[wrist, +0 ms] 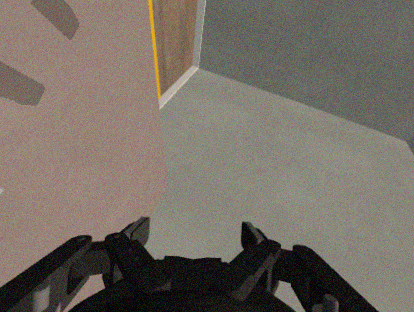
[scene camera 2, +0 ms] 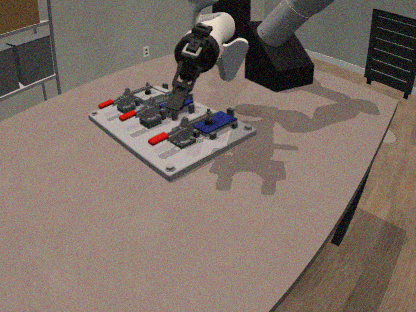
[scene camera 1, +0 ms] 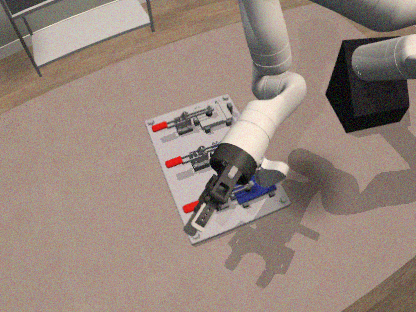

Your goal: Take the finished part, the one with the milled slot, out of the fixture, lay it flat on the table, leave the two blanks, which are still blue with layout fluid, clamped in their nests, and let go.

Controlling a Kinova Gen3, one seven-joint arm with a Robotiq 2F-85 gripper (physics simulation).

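Places are measured from the arm's base along level axes (x ahead, y left, z up), in centimetres.
Where they show: gripper, fingertip midpoint: (wrist: 195, 229) (scene camera 2: 179, 84) (scene camera 1: 191, 231); arm's base at its link origin: (scene camera 2: 269, 35) (scene camera 1: 366, 63).
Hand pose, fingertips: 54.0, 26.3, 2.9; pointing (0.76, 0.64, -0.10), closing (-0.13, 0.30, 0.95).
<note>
Each offset is from my fingertips to the top centre of the thing, as dx, dy, dz. "spot": to the spot under its first point.
The finished part @[-14.8, -32.8, -15.1] (scene camera 1: 218, 119) (scene camera 2: 159, 92), bare grey, sits in the far nest of the light fixture plate @[spot: -0.4, -17.3, -17.2] (scene camera 1: 175, 187) (scene camera 2: 145, 155), with a clamp arm reaching over it; its slot is too small to make out. One blue blank @[-16.4, -10.8, -15.6] (scene camera 1: 257, 191) (scene camera 2: 216, 122) sits under the near nest's clamp. The other blue blank @[-14.8, -21.8, -14.6] (scene camera 2: 186, 103) is in the middle nest, partly behind my gripper in the second scene view and hidden by the arm in the first. My gripper (scene camera 1: 199, 220) (scene camera 2: 177, 103) (wrist: 195, 229) is open and empty, tilted above the fixture, its fingers pointing sideways.
Three red clamp handles @[-1.4, -32.1, -13.0] (scene camera 1: 159, 126) @[-1.9, -21.1, -12.5] (scene camera 1: 174, 162) @[-2.4, -10.2, -13.5] (scene camera 1: 190, 206) line the fixture's left side in the first scene view. The black robot base (scene camera 1: 370, 105) (scene camera 2: 280, 70) stands behind the fixture. The table's edge (scene camera 2: 367, 172) runs down the right in the second scene view.
</note>
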